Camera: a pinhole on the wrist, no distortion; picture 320 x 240 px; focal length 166.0 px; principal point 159.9 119.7 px. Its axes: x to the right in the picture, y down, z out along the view. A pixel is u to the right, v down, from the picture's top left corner.
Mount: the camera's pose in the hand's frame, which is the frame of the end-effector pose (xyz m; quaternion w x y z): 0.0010 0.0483 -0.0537 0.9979 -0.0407 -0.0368 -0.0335
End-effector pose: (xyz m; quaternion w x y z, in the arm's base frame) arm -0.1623 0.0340 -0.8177 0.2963 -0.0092 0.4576 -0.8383
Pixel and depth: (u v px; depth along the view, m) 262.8 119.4 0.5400
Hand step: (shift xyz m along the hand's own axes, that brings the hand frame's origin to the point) 0.2958 0.0711 0.5086
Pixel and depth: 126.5 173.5 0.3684
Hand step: -0.0905 0.2026 0.2974
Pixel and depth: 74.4 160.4 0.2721
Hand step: -0.1530 0.1464 0.2008
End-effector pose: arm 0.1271 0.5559 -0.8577 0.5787 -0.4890 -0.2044 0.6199
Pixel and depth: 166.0 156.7 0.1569
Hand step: -0.0019 0.0958 0.0999
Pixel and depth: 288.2 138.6 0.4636
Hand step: 0.3284 0.1167 0.4302
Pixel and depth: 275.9 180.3 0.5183
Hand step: 0.3380 0.2567 0.4742
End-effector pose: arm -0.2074 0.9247 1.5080 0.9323 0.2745 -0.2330 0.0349
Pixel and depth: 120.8 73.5 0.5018
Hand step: -0.1619 -0.0410 0.4471
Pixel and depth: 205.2 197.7 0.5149
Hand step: 0.1213 0.3230 0.4497
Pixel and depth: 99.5 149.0 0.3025
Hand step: -0.1262 0.1337 0.2344
